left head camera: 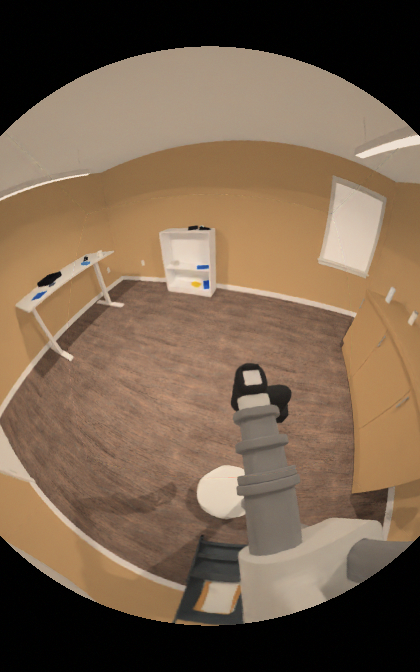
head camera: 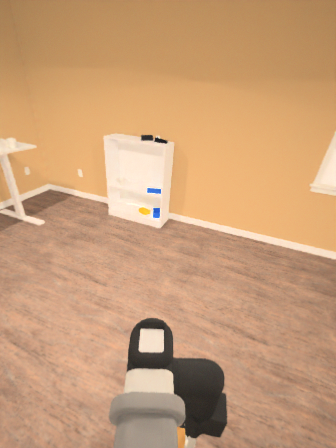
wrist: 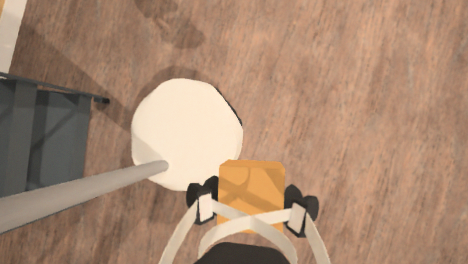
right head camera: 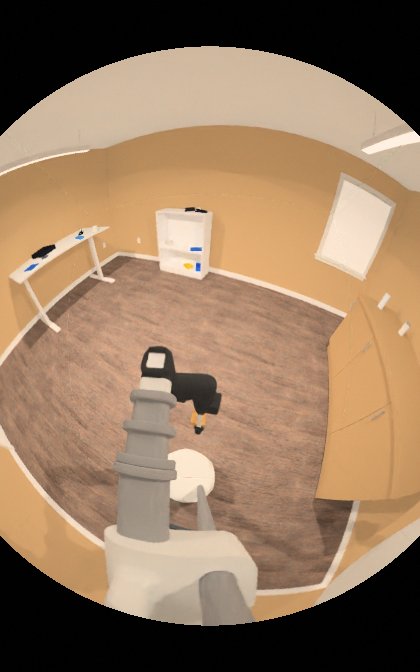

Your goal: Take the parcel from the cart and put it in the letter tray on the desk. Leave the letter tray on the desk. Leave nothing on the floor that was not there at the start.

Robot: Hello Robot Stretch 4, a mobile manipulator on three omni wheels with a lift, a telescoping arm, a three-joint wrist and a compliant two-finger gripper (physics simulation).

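Pixels of known places: gripper, between the fingertips: (wrist: 251, 195); robot's base, origin of its link: (wrist: 194, 135).
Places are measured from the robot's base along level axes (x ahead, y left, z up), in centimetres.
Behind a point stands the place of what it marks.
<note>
My gripper (right head camera: 198, 421) (wrist: 251, 195) {x 26.4, y -8.7, z 83.6 cm} is shut on the parcel, an orange block (right head camera: 194, 418) (wrist: 252, 185) {x 26.9, y -6.8, z 88.7 cm} between the two fingertips, held above the floor near the robot's base. An orange edge of the parcel (head camera: 181, 437) {x 27.6, y -7.8, z 88.7 cm} also shows at the bottom of the head view. The white desk (head camera: 22, 147) {x 252.9, y 145.3, z 92.3 cm} (left head camera: 71, 275) (right head camera: 65, 247) stands far off at the left wall. A black, flat object (left head camera: 49, 279) (right head camera: 44, 251) on it may be the letter tray; it is too small to tell. The dark cart (left head camera: 215, 570) (wrist: 24, 110) {x -40.0, y 12.1, z 40.2 cm} is behind the arm's base and partly hidden.
A white and orange item (left head camera: 218, 597) lies on the cart. A white bookshelf (head camera: 168, 187) {x 278.6, y -12.1, z 48.5 cm} (left head camera: 212, 260) (right head camera: 207, 245) stands at the far wall. A wooden cabinet (left head camera: 380, 400) (right head camera: 357, 400) stands at the right. The robot's round white base (left head camera: 222, 492) (right head camera: 192, 470) (wrist: 185, 127) {x 1.9, y 2.6, z 18.7 cm} is below the arm.
</note>
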